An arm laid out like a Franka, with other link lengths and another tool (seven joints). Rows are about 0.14 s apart.
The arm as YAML. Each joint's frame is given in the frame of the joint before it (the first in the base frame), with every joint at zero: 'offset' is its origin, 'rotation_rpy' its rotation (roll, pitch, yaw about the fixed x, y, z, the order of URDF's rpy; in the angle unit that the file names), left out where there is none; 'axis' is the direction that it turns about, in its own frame. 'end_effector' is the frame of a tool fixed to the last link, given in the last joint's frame.
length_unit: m
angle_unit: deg
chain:
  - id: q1
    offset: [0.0, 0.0, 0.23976]
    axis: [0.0, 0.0, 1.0]
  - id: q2
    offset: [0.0, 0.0, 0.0]
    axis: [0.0, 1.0, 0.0]
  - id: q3
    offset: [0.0, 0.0, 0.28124]
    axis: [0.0, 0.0, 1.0]
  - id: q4
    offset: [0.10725, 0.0, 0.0]
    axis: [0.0, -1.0, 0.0]
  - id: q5
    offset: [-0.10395, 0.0, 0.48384]
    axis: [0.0, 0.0, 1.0]
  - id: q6
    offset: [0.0, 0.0, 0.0]
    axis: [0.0, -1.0, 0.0]
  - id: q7
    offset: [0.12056, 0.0, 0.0]
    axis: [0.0, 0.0, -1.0]
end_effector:
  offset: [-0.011, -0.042, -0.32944]
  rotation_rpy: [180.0, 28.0, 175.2]
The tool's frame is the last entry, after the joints.
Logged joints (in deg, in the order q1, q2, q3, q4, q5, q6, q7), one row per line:
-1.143 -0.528 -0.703 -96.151 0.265 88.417 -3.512
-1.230 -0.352 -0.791 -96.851 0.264 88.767 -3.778
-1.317 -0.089 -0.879 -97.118 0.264 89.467 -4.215
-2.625 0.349 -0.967 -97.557 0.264 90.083 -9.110
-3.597 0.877 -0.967 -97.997 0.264 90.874 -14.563
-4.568 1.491 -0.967 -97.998 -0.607 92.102 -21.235
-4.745 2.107 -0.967 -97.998 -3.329 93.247 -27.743
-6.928 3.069 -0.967 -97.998 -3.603 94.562 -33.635
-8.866 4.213 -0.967 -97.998 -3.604 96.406 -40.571
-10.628 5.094 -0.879 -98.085 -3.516 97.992 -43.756
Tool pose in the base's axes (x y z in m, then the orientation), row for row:
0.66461 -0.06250 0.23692 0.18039 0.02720 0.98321 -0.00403
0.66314 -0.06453 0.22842 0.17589 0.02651 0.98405 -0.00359
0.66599 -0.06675 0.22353 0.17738 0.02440 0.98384 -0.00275
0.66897 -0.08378 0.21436 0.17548 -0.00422 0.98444 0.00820
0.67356 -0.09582 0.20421 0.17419 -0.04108 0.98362 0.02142
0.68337 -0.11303 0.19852 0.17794 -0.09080 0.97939 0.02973
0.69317 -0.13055 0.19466 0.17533 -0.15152 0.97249 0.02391
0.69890 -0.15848 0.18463 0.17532 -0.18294 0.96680 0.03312
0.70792 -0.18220 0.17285 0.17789 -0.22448 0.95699 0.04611
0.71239 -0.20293 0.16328 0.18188 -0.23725 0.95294 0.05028
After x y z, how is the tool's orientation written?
As a quaternion, w x y z.
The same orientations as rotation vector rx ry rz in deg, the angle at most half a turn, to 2 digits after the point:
4.40 159.15 -0.65
4.30 159.68 -0.58
3.96 159.52 -0.45
-0.68 159.78 1.33
-6.67 159.76 3.48
-14.72 158.75 4.82
-24.59 157.85 3.88
-29.69 156.93 5.38
-36.39 155.12 7.47
-38.37 154.13 8.13

